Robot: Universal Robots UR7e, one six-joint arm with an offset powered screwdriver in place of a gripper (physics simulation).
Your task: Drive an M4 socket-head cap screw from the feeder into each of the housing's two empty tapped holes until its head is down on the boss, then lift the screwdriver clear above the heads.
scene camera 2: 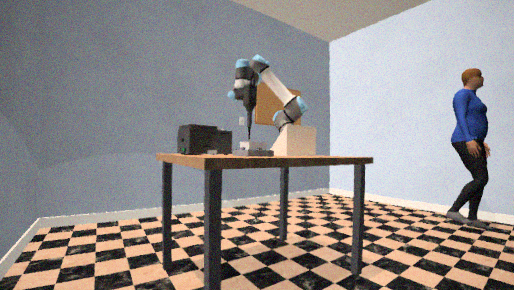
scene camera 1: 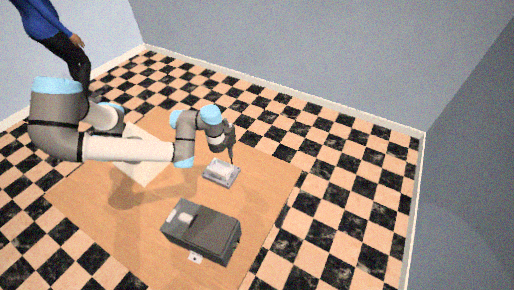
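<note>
The screwdriver points down, its thin bit at the housing. In scene camera 1 the tip is at the right back corner of the housing. In scene camera 2 the tip meets the top of the housing's outline. The pale housing sits on a grey plate on the table. The dark feeder stands apart from it, nearer the camera in scene camera 1 and left in scene camera 2. Any screw at the bit, the tapped holes and any heads on the bosses are too small and grainy to tell.
The wooden table carries everything. The arm's pale pedestal stands beyond the housing. A small white piece lies beside the feeder. A person in blue is on the floor away from the table.
</note>
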